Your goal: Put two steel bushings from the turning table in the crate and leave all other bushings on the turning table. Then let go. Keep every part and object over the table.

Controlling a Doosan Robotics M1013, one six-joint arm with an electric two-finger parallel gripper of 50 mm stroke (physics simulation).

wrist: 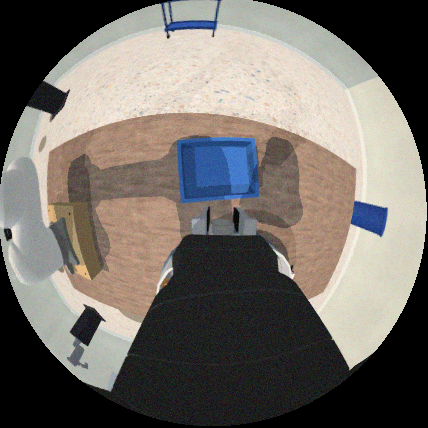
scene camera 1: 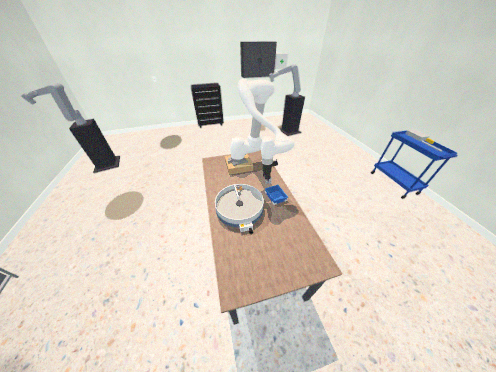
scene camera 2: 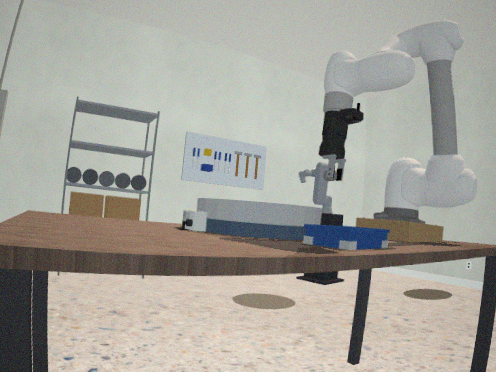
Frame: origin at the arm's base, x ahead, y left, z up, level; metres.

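Seen in the pictures: gripper, fingertip midpoint: point(wrist: 221, 214) point(scene camera 1: 269, 182) point(scene camera 2: 334, 179); arm's base, link origin: point(wrist: 62, 241) point(scene camera 1: 237, 160) point(scene camera 2: 400, 222).
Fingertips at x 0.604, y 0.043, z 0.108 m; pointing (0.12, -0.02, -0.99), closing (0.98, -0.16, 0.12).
Observation:
Offsets run from my fingertips to a thing's top centre. "spot": to the spot under its first point. Level surfaces: height alone.
My gripper point(scene camera 1: 268, 182) point(scene camera 2: 332, 172) point(wrist: 221, 214) points down, shut on a grey steel bushing @(dx -0.005, dy -0.019, dz +0.027 m) point(wrist: 222, 226), which is partly hidden by the fingers. It hangs well above the table, near the edge of the crate that faces the turning table. The blue crate @(dx +0.027, dy +0.075, dz -0.132 m) point(scene camera 1: 276, 194) point(scene camera 2: 350, 236) point(wrist: 210, 167) stands upright on the table beside the turning table; no bushing shows in it in the wrist view. The round turning table point(scene camera 1: 240, 213) point(scene camera 2: 260, 212) has a raised grey rim. Small orange bushings @(dx -0.166, dy -0.211, dz -0.104 m) point(scene camera 1: 240, 188) lie by its guide arm; their number is unclear here.
The wooden table @(dz -0.182 m) point(scene camera 1: 270, 260) point(scene camera 2: 125, 235) point(wrist: 135, 220) carries everything. A small white box @(spot: dx +0.249, dy -0.349, dz -0.150 m) point(scene camera 1: 246, 228) point(scene camera 2: 195, 220) is at the turning table's side. The arm's wooden base block point(scene camera 1: 240, 167) point(scene camera 2: 400, 230) point(wrist: 82, 240) stands at the table's far end.

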